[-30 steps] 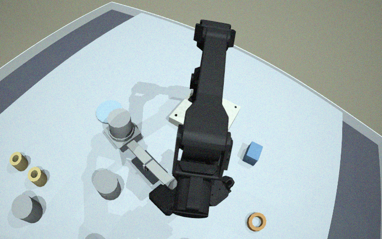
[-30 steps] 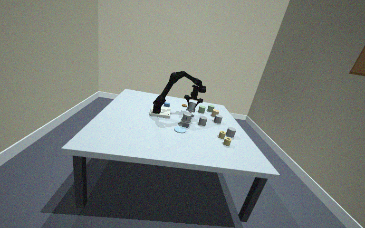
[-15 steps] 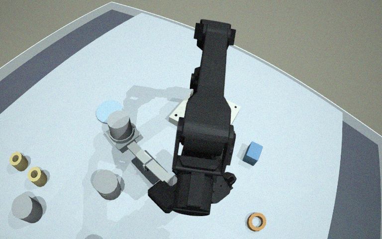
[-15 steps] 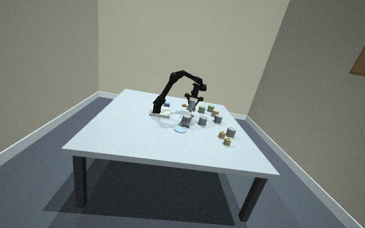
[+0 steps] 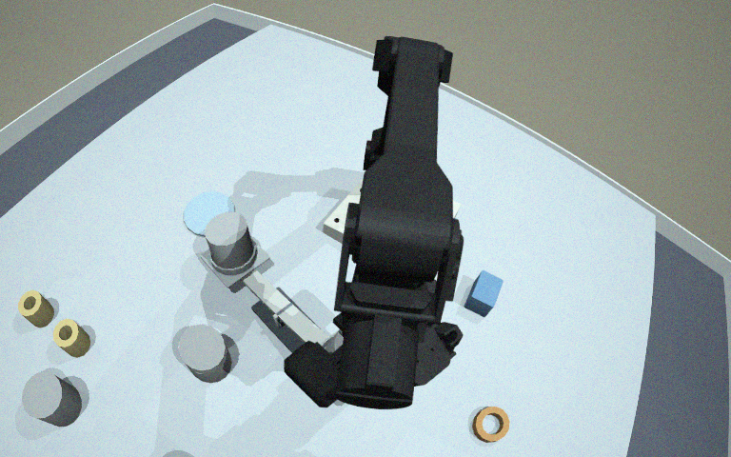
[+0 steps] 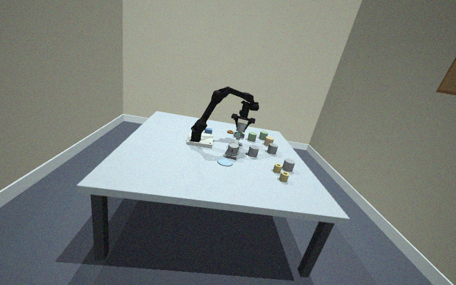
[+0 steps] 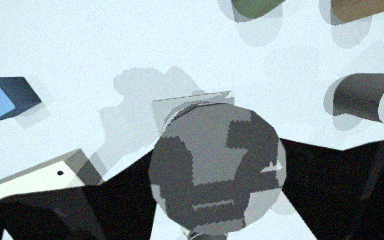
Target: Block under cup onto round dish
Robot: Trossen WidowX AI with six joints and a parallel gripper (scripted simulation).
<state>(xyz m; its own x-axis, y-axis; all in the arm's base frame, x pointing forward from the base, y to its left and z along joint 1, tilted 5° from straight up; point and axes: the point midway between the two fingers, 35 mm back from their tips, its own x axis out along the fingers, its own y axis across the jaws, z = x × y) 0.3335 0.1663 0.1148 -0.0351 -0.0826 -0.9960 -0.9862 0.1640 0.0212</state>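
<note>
My gripper tip is 1 cm past the pale green block, 1 cm to the left of it and 4 cm above it. The rest, counted from my gripper tip: grey cup (5 cm behind, 29 cm to the right, 7 cm below); then round light-blue dish (9 cm behind, 38 cm to the right, 13 cm below); then balance beam (3 cm behind, 14 cm to the right, 9 cm below).
</note>
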